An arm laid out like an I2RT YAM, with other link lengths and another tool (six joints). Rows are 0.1 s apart.
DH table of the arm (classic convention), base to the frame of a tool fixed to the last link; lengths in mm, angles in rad. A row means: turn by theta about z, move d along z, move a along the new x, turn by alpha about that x. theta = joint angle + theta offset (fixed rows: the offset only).
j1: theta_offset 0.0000; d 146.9; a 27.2; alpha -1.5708
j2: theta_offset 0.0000; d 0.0; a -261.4; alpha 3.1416
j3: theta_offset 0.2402; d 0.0; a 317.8; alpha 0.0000
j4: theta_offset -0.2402; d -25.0; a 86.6; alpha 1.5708
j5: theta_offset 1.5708; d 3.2; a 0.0; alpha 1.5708
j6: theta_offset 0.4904; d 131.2; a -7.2; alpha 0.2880
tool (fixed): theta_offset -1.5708; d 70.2; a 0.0; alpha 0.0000
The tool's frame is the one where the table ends.
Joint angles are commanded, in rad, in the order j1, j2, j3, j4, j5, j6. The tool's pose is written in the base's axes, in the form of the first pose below.
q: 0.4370, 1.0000, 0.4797, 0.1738, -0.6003, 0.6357
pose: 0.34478 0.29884 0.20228 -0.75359 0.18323 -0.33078 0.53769
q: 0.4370, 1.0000, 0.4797, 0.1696, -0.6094, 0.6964
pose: 0.34349 0.29916 0.20051 -0.75395 0.20625 -0.30905 0.54176
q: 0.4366, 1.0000, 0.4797, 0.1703, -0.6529, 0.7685
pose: 0.33715 0.30329 0.20093 -0.75352 0.22361 -0.27317 0.55460
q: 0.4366, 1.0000, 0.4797, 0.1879, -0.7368, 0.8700
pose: 0.32493 0.31169 0.20639 -0.74977 0.23689 -0.21760 0.57825
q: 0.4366, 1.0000, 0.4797, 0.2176, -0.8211, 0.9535
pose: 0.31246 0.31953 0.21492 -0.74451 0.23805 -0.16914 0.60036
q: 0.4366, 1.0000, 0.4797, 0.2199, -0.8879, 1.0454
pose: 0.30086 0.32421 0.21628 -0.74413 0.25222 -0.11536 0.60774
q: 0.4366, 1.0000, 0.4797, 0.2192, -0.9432, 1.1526
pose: 0.29078 0.32736 0.21628 -0.74271 0.27506 -0.05931 0.60763
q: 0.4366, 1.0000, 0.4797, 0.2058, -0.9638, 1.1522
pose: 0.28619 0.32822 0.21443 -0.74581 0.27209 -0.04798 0.60616
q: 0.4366, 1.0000, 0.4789, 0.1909, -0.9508, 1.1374
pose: 0.28759 0.32704 0.21062 -0.74824 0.27480 -0.05332 0.60148
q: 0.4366, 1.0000, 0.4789, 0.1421, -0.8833, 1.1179
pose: 0.29653 0.32111 0.19735 -0.75364 0.30020 -0.07149 0.58034
